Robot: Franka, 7 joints.
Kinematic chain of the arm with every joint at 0, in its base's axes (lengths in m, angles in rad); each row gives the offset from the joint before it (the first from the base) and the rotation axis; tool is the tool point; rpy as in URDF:
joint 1: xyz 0 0 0.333 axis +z
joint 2: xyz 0 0 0 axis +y
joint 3: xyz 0 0 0.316 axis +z
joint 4: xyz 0.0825 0 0 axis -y
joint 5: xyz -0.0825 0 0.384 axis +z
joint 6: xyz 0 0 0 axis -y
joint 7: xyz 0.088 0 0 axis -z
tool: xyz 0 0 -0.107 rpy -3.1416 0 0
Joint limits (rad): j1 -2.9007..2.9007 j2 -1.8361..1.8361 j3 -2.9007..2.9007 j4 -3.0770..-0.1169 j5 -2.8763..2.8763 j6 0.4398..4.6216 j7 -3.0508..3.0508
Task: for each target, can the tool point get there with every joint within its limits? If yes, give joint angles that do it. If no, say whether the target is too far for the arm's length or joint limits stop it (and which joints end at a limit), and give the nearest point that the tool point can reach.
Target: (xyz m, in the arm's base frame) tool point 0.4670 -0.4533 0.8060
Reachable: yes | joints -0.5709 1.0488 -1.4854 -0.3963 -2.1334 1.3863 2.2428
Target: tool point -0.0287 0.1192 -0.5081
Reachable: no: joint limits stop it (at a limit: joint 2) | nearest point -0.0377 0.1564 -0.3465 | short by 0.166 m
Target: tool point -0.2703 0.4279 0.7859
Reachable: yes | joints -2.3362 -0.7617 -1.0244 -1.8114 0.4908 3.7740 -0.0824
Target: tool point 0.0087 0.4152 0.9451
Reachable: yes | joints -1.1197 -1.4605 0.3266 -1.5044 1.0033 2.4810 2.1311
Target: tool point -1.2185 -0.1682 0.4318
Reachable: no: too far | nearest point -0.8471 -0.1169 0.4017 | short by 0.376 m
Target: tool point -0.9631 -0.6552 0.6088
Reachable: no: too far | nearest point -0.6902 -0.4696 0.5307 | short by 0.339 m
